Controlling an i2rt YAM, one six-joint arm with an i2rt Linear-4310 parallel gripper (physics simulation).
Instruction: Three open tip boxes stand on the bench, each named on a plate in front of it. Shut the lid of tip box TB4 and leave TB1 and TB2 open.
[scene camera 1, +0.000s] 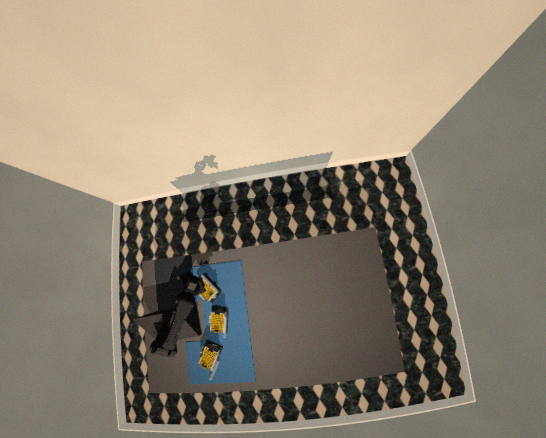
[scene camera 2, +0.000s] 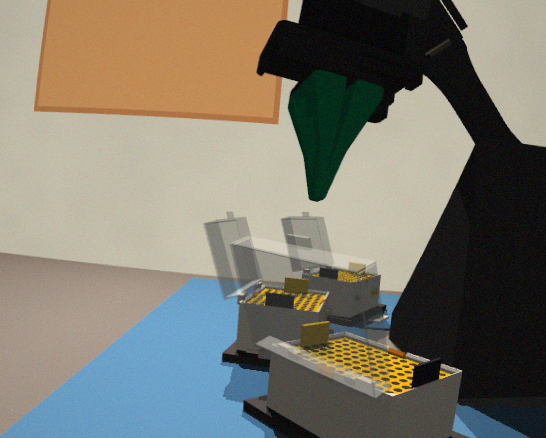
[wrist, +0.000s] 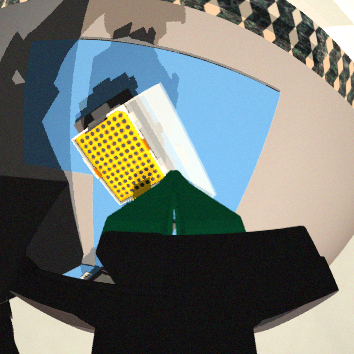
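Tip box TB4 (scene camera 1: 209, 290) (scene camera 2: 345, 400) (wrist: 117, 155), grey with a yellow perforated rack, is nearest in scene camera 2. Its clear lid (wrist: 182, 145) stands open on the side away from the arm base. The middle box (scene camera 1: 218, 322) (scene camera 2: 280, 325) and the farthest box (scene camera 1: 209, 357) (scene camera 2: 350, 297) are TB1 and TB2; which is which cannot be read. Their clear lids (scene camera 2: 227, 257) (scene camera 2: 306, 240) stand open. My gripper (scene camera 2: 316, 197) (wrist: 173, 177) is shut and empty, above the boxes. In the wrist view its tips overlap TB4's near corner. The name plates are not legible.
The boxes stand on a blue mat (scene camera 1: 235, 350) (scene camera 2: 125, 370) (wrist: 215, 105) on the brown bench (scene camera 1: 320, 300). The dark arm base and arm (scene camera 1: 172, 325) (scene camera 2: 465, 275) are beside the boxes. An orange board (scene camera 2: 160, 55) is on the wall.
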